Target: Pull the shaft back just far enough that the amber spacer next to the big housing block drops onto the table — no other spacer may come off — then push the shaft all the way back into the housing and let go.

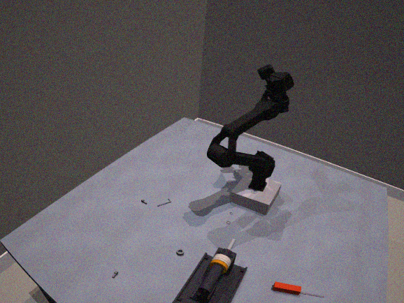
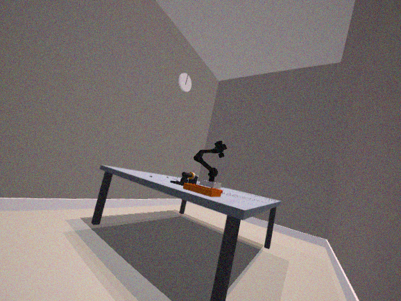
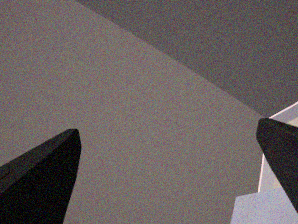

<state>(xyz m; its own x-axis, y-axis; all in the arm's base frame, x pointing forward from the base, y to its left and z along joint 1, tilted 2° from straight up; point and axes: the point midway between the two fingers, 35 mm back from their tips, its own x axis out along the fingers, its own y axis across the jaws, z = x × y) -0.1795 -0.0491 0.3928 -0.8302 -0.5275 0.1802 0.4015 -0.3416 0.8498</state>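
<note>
Right now my gripper tip is 64 cm short of the pale grey shaft, 11 cm to the right of it and 37 cm above it. The rest, counted from my gripper tip: thin hex key 43 cm ahead, 21 cm to the right, 45 cm below; then red-handled screwdriver 62 cm ahead, 38 cm to the left, 44 cm below.
</note>
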